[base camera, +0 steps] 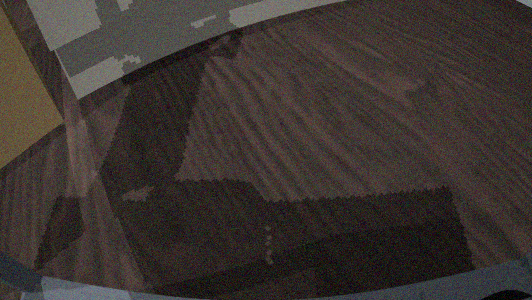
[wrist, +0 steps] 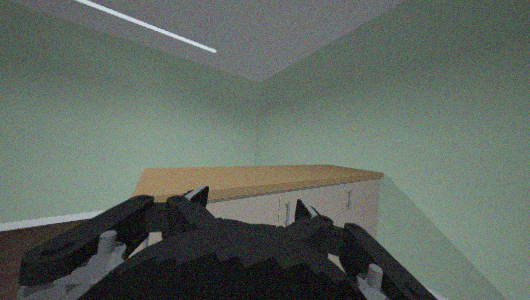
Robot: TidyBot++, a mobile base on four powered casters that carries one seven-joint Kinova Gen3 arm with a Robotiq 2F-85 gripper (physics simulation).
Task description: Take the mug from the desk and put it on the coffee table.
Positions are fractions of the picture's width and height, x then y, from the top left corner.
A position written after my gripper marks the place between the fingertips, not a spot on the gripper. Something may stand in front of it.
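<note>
In the wrist view I can see my gripper (wrist: 0.48,0.68), and a beige cabinet (wrist: 0.51,0.65) shows there too. The base camera gives me the beige cabinet (base camera: 0.18,0.17) as well.
</note>
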